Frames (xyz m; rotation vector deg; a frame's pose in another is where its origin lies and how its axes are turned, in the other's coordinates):
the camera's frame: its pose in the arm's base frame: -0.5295 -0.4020 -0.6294 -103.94 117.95 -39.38
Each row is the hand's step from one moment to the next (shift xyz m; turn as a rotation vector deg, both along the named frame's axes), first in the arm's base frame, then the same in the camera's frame.
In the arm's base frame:
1: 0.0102 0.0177 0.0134 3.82 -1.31 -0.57
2: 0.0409 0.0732 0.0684 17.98 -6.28 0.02
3: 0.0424 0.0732 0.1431 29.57 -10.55 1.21
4: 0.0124 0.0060 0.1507 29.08 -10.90 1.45
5: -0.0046 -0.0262 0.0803 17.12 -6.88 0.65
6: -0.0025 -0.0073 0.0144 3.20 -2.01 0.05
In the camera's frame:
1: -0.0179 -0.0143 -0.0084 0.68 -2.99 2.69
2: -0.0728 -0.0653 -0.0464 3.52 -15.56 10.41
3: -0.0670 -0.1071 -0.1081 6.10 -26.24 16.16
4: 0.0043 -0.0916 -0.1204 6.53 -25.99 15.76
5: 0.0329 -0.0419 -0.0657 4.29 -15.23 9.51
6: 0.0087 -0.0063 -0.0123 1.51 -2.87 1.95

